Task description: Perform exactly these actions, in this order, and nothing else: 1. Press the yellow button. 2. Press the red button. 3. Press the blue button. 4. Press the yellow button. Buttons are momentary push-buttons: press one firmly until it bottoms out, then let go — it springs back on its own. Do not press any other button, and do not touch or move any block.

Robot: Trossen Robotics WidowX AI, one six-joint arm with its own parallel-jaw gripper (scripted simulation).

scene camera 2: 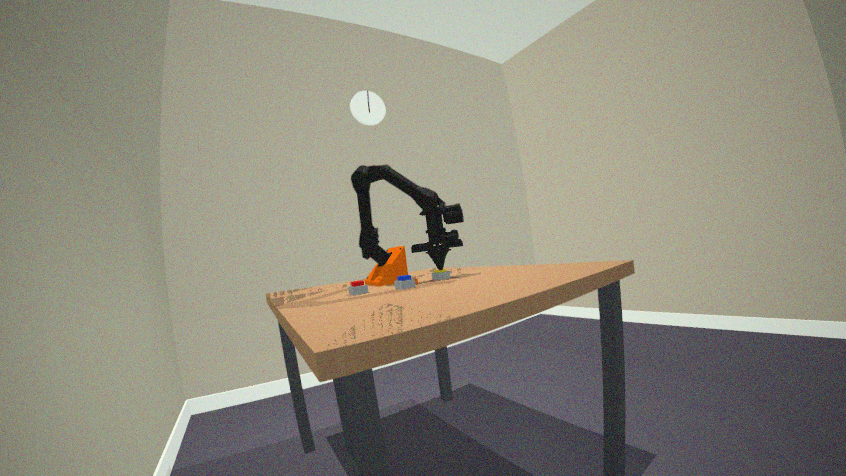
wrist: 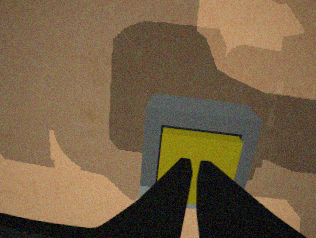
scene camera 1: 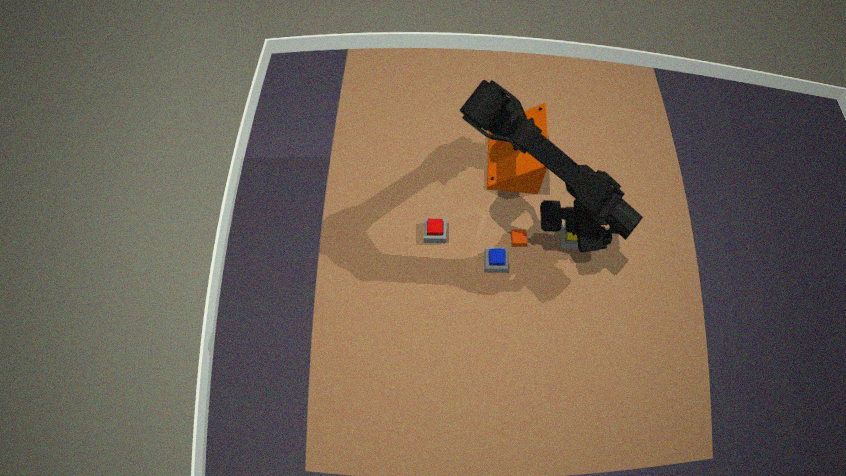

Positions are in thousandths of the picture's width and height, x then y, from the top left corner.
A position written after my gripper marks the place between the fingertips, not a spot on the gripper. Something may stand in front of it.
My gripper shows in scene camera 2 (521,566), in the wrist view (612,712) and in scene camera 1 (680,491).
